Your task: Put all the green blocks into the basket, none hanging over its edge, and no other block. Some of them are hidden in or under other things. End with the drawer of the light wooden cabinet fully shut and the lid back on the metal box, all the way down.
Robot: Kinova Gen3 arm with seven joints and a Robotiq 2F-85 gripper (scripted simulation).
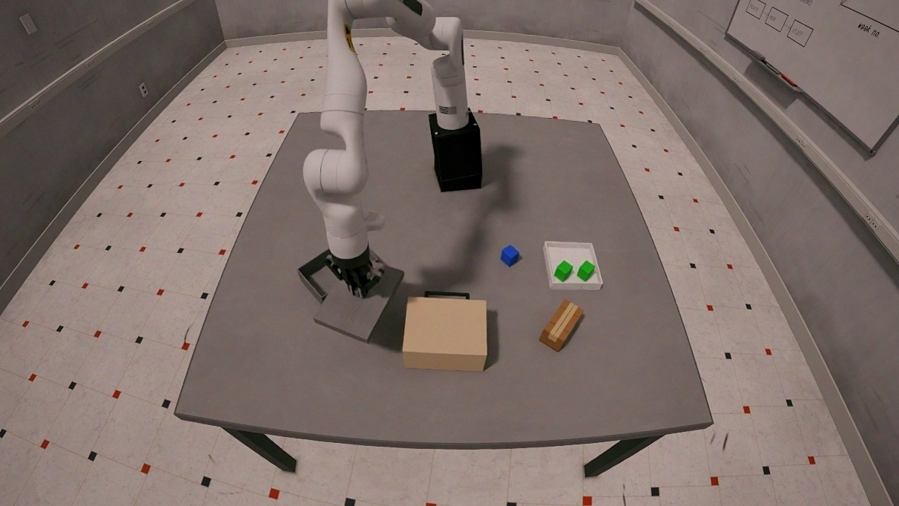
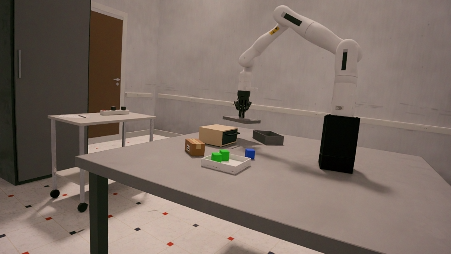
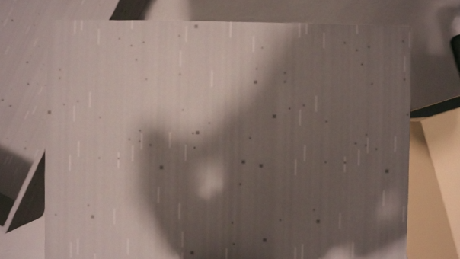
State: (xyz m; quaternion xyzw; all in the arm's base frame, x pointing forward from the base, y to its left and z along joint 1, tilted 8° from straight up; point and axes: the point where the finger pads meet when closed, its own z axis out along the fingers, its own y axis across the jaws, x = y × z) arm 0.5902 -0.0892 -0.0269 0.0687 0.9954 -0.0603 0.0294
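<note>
Now: the metal box 13 cm below my hand, 12 cm to the right of it and 12 cm behind it. Round my hand: light wooden cabinet 19 cm to the left, 11 cm below; then lid 3 cm below; then drawer 19 cm to the left, 11 cm below, 2 cm behind.
</note>
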